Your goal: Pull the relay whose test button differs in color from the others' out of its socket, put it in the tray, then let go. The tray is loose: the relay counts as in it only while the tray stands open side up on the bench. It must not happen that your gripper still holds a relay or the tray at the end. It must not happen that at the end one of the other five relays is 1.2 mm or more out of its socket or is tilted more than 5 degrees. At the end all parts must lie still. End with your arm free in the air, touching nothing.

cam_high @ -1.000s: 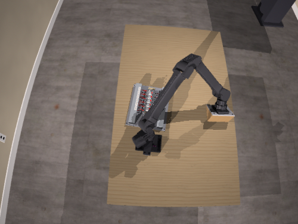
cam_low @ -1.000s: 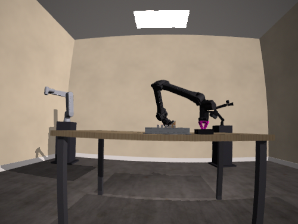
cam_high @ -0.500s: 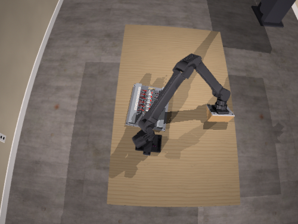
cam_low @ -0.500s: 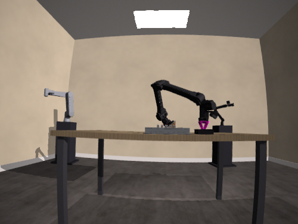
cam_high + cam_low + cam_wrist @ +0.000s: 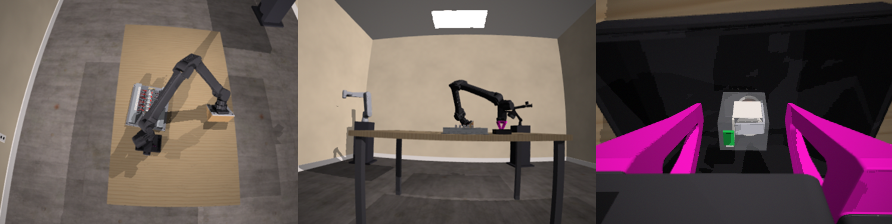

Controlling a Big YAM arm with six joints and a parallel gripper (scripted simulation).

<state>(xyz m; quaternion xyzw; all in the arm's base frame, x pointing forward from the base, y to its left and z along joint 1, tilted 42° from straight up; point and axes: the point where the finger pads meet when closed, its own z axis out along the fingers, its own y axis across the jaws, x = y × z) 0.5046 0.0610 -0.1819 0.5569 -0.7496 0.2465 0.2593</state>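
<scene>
The relay is right at my hand. From my hand the other things lie so: black tray: 1 cm below.
</scene>
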